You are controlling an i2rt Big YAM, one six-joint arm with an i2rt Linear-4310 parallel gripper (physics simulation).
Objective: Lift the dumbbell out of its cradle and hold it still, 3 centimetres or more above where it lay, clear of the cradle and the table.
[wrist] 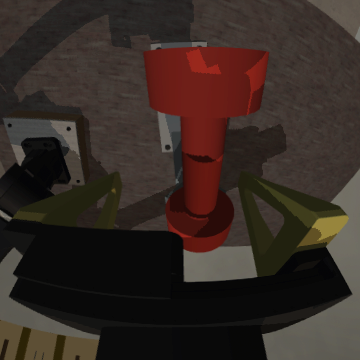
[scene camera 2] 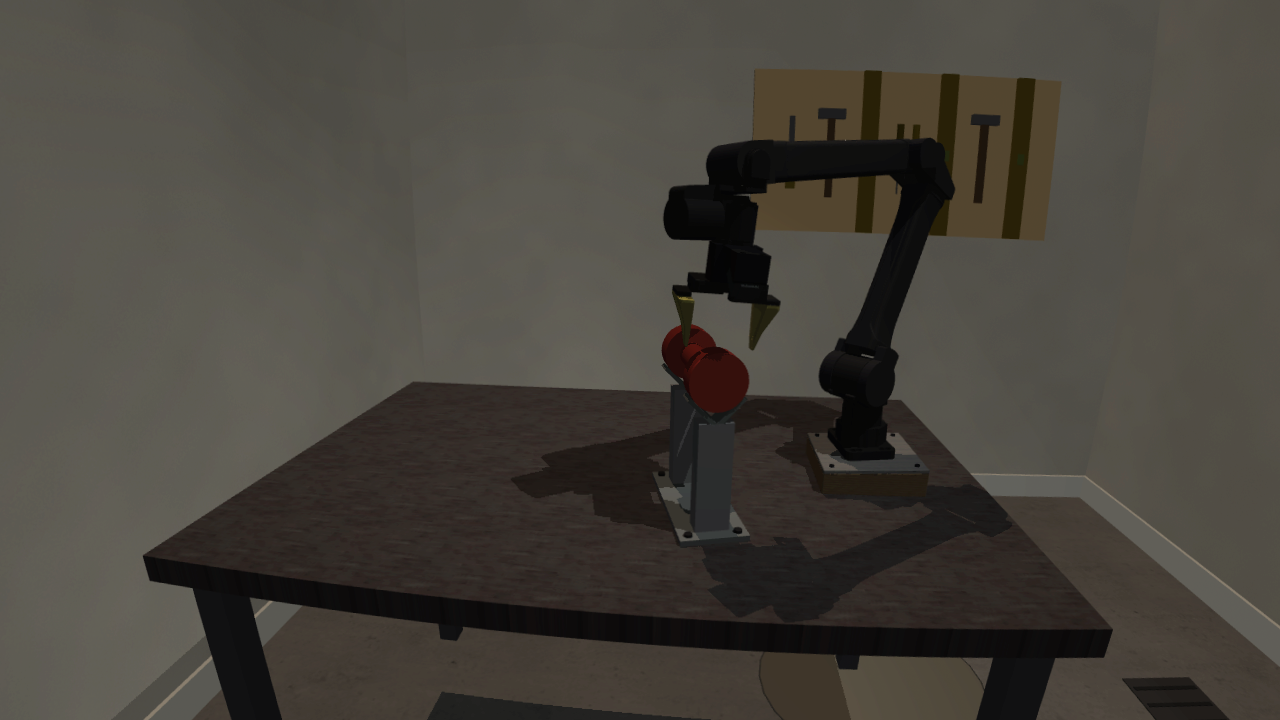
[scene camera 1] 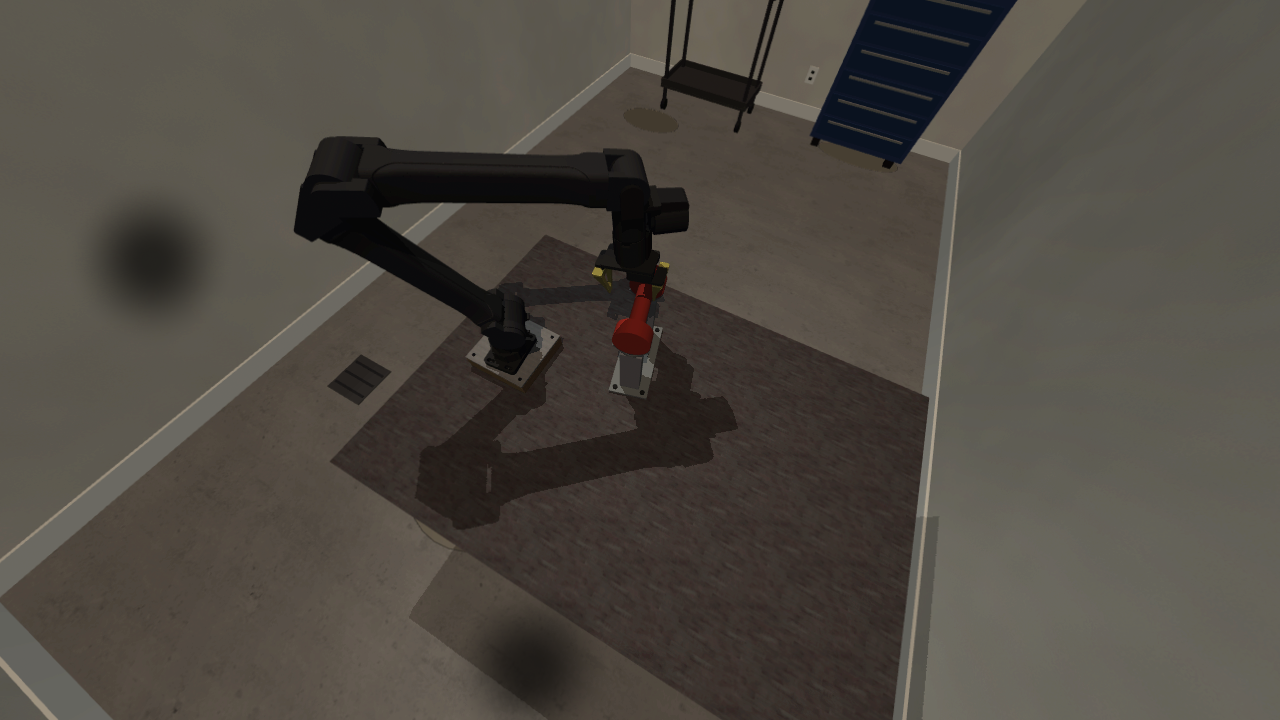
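Seen in the pictures: gripper, fingertip midpoint: point(wrist: 179, 177) point(scene camera 2: 718, 347) point(scene camera 1: 632, 295); arm's base, link origin: point(wrist: 47, 159) point(scene camera 2: 859, 446) point(scene camera 1: 511, 350).
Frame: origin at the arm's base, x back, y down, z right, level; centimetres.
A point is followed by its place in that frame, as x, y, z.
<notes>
The red dumbbell point(scene camera 1: 632, 334) {-31.7, -22.1, -3.3} point(scene camera 2: 718, 379) {-28.7, -18.8, -22.1} point(wrist: 202, 137) {-29.1, -20.1, -16.3} lies level in its grey cradle point(scene camera 1: 631, 368) {-31.7, -7.2, -3.5} point(scene camera 2: 713, 474) {-28.8, -5.3, -21.9} point(wrist: 165, 136) {-27.4, 3.6, -4.8}, a base plate with two upright posts. My gripper point(scene camera 1: 632, 288) {-27.7, -21.0, -13.2} point(scene camera 2: 719, 345) {-27.7, -21.0, -13.2} point(wrist: 179, 177) {-27.7, -21.0, -13.2} is open and empty, pointing down over the far part of the dumbbell. In the wrist view the handle and the smaller-looking head show between the two yellow fingers, nearer the right finger. In scene camera 2 the left fingertip overlaps the far head and the right one hangs beside the dumbbell. Whether a finger touches it I cannot tell.
The cradle stands on the dark table point(scene camera 1: 760, 537) {-71.1, 4.4, 18.4} point(scene camera 2: 402, 537) {-72.3, 4.4, -23.6}. The arm's base sits on a wooden block point(scene camera 2: 868, 483) {-1.7, 2.3, -9.9} point(wrist: 84, 150) {-8.2, 3.4, -0.6} beside the cradle. A tool board point(scene camera 2: 1006, 179) hangs on the wall. A cart point(scene camera 1: 711, 85) and a blue cabinet point(scene camera 1: 886, 85) stand away from the table.
</notes>
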